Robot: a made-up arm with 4 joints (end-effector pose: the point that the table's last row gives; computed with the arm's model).
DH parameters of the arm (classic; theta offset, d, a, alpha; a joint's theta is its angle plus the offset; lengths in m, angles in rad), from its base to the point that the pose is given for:
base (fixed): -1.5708 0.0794 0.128 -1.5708
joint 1: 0 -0.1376 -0.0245 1.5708
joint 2: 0 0.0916 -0.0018 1.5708
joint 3: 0 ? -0.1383 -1.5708
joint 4: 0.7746 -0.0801 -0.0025 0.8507
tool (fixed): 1.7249 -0.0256 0 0
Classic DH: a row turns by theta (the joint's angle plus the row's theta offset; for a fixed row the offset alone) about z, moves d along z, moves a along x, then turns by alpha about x.
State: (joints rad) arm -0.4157 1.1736 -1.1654 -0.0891
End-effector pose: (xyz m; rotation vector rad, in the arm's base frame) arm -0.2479 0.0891 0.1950 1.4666 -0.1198 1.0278
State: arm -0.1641 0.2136 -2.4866 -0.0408
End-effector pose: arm -0.0523 -0.1039 0.3407 2.3093 -1.1586 -0.5357
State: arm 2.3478 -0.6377 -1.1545 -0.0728
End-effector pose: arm 0.0129 -0.3367 0.0178 -2.1531 0.5046 2.0073
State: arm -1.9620 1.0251 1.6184 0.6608
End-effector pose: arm -0.0179 -0.1938 0.0807 1.0501 -2.2067 -1.2475
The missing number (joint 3, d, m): -0.0615
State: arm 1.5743 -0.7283 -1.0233 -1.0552
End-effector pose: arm 0.0258 -0.2850 0.1654 1.7079 0.1813 -1.7808
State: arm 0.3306 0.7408 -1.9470 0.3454
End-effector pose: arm -0.1109 -0.1262 0.3686 2.7691 -1.0796 0.1046
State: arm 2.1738 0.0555 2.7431 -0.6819
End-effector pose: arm -0.0480 -0.1532 -0.1055 -0.5811 -0.7974 0.4276
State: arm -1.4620 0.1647 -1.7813 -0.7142
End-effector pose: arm -0.0691 0.1325 0.0035 0.2679 -0.7101 0.0583
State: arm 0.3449 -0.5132 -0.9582 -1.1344
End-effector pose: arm 0.0101 -0.0616 0.2577 0.8035 -0.6583 -1.1855
